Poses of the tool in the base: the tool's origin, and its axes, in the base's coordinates. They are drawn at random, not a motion.
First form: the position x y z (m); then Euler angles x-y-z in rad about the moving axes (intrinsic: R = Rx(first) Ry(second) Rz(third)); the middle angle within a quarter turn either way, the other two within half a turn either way.
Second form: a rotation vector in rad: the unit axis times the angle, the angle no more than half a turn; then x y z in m. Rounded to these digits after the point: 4 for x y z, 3 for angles.
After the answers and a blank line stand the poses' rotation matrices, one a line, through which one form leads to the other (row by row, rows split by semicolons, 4 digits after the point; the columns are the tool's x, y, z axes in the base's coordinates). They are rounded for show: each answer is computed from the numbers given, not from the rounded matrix.
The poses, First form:
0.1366 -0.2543 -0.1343 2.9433 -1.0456 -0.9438
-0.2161 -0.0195 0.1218 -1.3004 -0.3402 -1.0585
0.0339 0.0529 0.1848 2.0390 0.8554 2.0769
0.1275 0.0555 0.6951 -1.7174 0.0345 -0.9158
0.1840 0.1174 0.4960 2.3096 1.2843 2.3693
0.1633 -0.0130 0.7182 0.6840 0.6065 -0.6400
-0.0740 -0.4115 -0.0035 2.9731 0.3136 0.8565
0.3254 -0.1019 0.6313 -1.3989 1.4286 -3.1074
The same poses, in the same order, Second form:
-2.271 -1.000 1.384 0.1366 -0.2543 -0.1343
-0.985 -0.920 -0.678 -0.2161 -0.0195 0.1218
-1.755 1.685 -1.783 0.0339 0.0529 0.1848
-1.598 -0.758 -0.702 0.1275 0.0555 0.6951
-1.274 1.496 -1.289 0.1840 0.1174 0.4960
0.448 0.765 -0.391 0.1633 -0.0130 0.7182
2.810 -1.238 0.549 -0.0740 -0.4115 -0.0035
1.282 1.202 1.473 0.3254 -0.1019 0.6313

0.2942 0.4060 -0.8652; 0.6939 -0.7132 -0.0988; -0.6572 -0.5713 -0.4916
0.4621 0.8217 -0.3337; -0.0752 0.4112 0.9084; 0.8836 -0.3947 0.2518
-0.3180 -0.5737 0.7548; -0.7213 -0.3704 -0.5853; 0.6154 -0.7305 -0.2960
0.6088 0.7926 0.0345; 0.0951 -0.1160 0.9887; 0.7876 -0.5986 -0.1460
-0.2024 -0.1972 0.9592; -0.9779 -0.0125 -0.2089; 0.0531 -0.9803 -0.1903
0.6590 0.4907 0.5700; -0.1740 0.8368 -0.5192; -0.7317 0.2430 0.6368
0.6231 -0.7187 0.3085; -0.7110 -0.6849 -0.1595; 0.3259 -0.1199 -0.9378
-0.1416 0.0048 0.9899; 0.9689 -0.2043 0.1396; 0.2029 0.9789 0.0242

